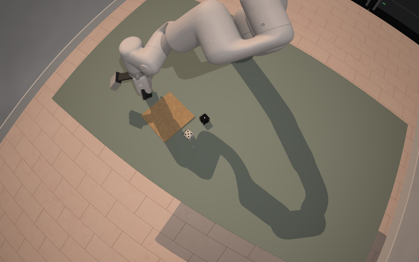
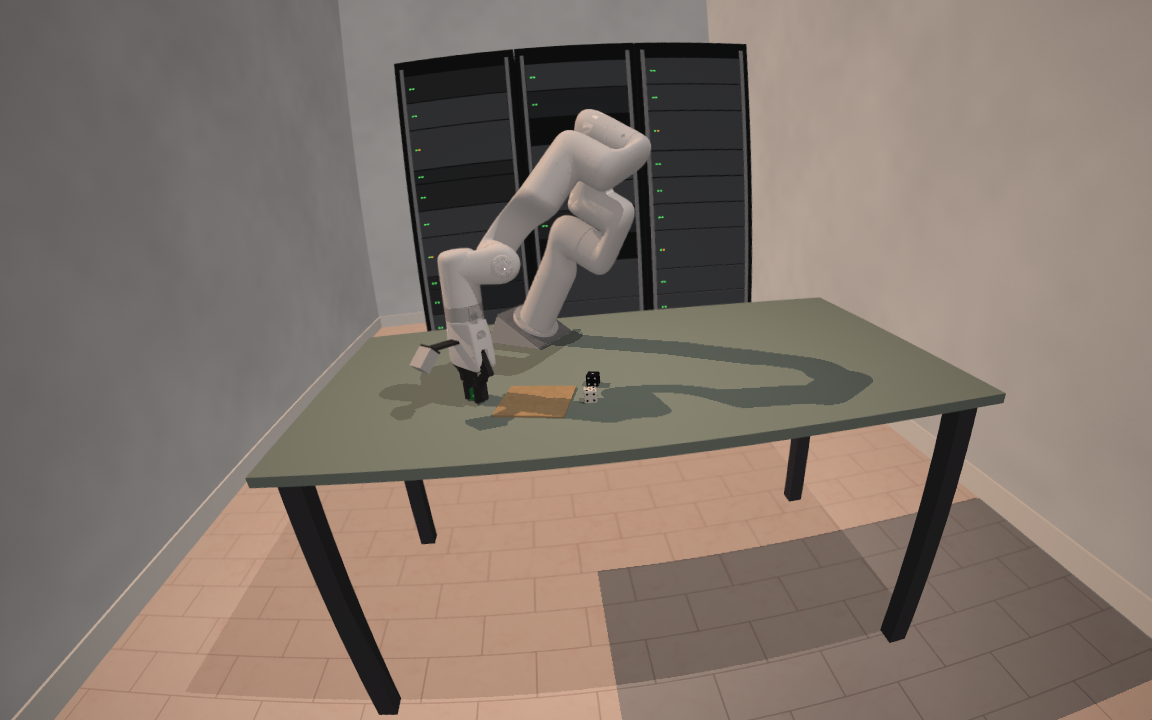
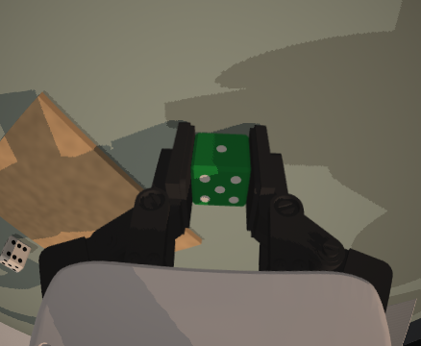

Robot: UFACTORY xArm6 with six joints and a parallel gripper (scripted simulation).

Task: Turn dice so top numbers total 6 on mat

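My gripper is now 23 cm to the right of the white die, 2 cm short of it and 1 cm above it. Also, from my hand: black die (24 cm to the left, 6 cm behind, 1 cm below); brown mat (12 cm to the left, 2 cm below, 2 cm ahead); green die (1 cm below).
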